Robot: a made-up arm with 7 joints. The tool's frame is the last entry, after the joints.
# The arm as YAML. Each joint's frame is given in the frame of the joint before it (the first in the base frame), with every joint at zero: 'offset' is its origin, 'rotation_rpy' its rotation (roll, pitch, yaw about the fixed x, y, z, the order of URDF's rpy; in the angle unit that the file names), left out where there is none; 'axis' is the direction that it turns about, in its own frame. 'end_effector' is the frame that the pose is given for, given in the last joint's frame.
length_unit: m
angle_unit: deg
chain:
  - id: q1
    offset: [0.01, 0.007, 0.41]
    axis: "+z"
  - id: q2
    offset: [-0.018, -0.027, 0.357]
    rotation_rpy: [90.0, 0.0, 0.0]
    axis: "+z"
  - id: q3
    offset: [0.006, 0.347, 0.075]
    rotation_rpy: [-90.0, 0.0, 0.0]
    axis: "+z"
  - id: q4
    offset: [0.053, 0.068, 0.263]
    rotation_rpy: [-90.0, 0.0, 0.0]
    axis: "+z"
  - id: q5
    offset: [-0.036, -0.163, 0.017]
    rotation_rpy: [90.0, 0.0, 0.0]
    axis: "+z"
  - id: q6
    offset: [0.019, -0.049, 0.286]
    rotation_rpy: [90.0, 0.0, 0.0]
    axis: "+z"
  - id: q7
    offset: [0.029, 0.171, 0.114]
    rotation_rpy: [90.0, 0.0, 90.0]
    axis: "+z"
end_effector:
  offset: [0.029, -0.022, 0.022]
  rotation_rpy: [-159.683, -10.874, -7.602]
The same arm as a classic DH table. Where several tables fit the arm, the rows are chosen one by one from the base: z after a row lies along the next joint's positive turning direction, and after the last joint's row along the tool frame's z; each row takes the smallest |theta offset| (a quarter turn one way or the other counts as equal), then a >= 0, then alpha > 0; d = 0 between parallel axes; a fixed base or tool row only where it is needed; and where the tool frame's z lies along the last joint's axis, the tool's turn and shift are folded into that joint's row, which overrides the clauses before.
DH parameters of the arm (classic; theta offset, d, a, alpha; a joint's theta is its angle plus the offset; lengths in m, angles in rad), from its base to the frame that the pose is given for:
base (fixed): 0.6107 0.0000 0.0122 0.0000
q1: -0.6107 0.7670 -0.0180 1.5708
q2: 0.0000 0.1020 0.0060 -1.5708
q3: 0.0000 0.6100 0.0530 -1.5708
q4: 0.0000 0.0850 -0.0360 1.5708
q5: 0.0000 0.4490 0.0190 1.5708
q6: 1.5708 0.1630 0.1710 1.5708
q7: -0.6039 0.0471 0.0364 -2.7413
tool (fixed): -0.5053 -0.0042 0.0000 0.0000

